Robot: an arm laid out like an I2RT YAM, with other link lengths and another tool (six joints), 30 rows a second.
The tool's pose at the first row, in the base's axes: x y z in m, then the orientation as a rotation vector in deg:
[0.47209 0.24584 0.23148 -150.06 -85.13 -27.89]
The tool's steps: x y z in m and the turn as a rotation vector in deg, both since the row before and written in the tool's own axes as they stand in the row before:
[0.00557 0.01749 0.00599 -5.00 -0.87 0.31]
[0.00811 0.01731 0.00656 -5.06 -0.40 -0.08]
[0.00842 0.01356 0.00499 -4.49 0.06 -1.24]
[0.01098 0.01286 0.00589 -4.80 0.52 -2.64]
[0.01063 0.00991 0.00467 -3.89 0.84 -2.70]
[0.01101 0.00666 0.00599 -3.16 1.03 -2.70]
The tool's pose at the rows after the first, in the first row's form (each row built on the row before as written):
[0.49097 0.24267 0.22893 -154.57 -85.63 -31.20]
[0.51109 0.24104 0.22796 151.64 82.71 33.77]
[0.52777 0.24102 0.22911 147.15 81.19 36.21]
[0.54538 0.24361 0.23110 141.22 81.17 39.06]
[0.55974 0.24784 0.23408 135.91 81.81 41.66]
[0.57221 0.25450 0.23529 131.11 82.89 43.97]

